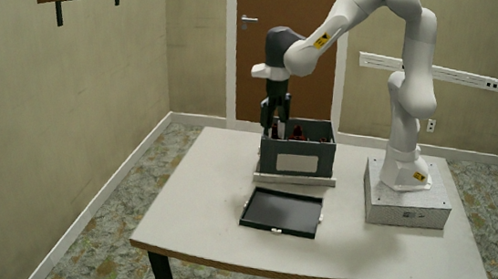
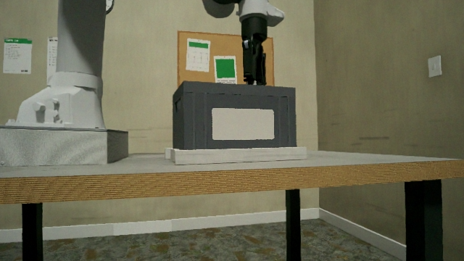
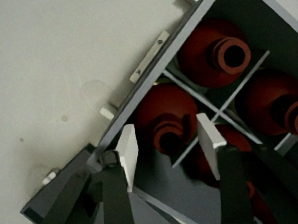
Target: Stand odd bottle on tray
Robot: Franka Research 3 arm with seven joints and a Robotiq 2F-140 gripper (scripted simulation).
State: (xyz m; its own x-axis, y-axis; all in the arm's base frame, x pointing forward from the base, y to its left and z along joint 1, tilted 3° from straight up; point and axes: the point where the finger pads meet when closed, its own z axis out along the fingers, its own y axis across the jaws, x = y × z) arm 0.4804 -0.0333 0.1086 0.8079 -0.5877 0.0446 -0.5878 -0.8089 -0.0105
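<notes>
Now: hand 8 cm past the dark grey crate, 5 cm to the left of it and 9 cm above it. From my hand the other things lie so: dark tray (9 cm behind, 23 cm to the left, 16 cm below).
</notes>
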